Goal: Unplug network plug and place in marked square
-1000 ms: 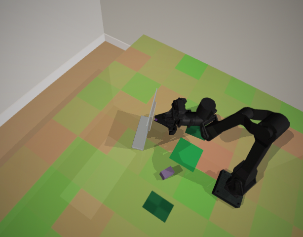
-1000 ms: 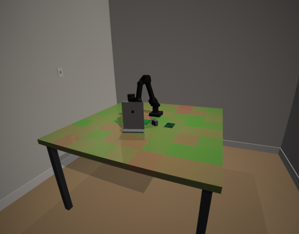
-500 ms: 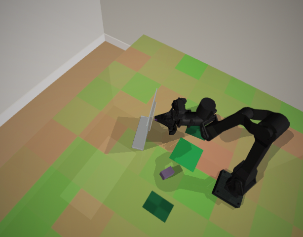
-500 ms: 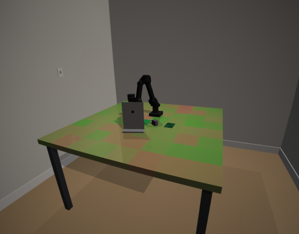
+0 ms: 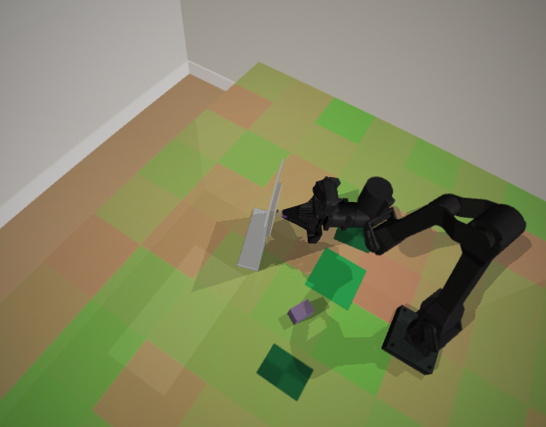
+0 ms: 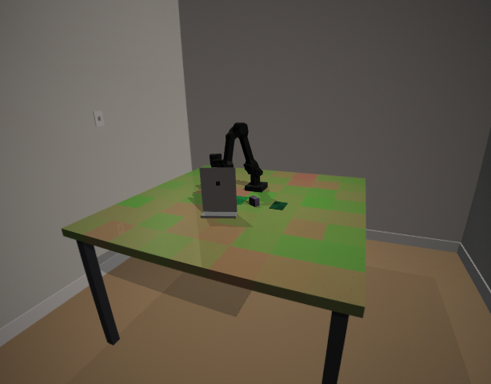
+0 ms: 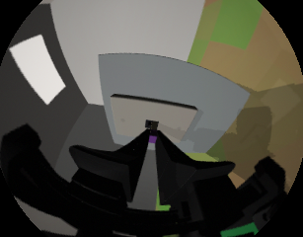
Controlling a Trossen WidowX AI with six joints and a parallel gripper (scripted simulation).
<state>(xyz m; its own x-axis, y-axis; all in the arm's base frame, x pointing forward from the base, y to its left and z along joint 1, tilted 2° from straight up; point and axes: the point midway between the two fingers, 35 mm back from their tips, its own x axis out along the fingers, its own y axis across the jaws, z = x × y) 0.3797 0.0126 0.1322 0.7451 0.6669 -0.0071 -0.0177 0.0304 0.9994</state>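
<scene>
Now: the green marked square 180 mm behind my gripper tip, 30 mm to the right of it and 160 mm below it. Round my gripper tip: grey upright panel (30 mm ahead, 10 mm to the left, 50 mm below); network plug (right at my gripper tip).
</scene>
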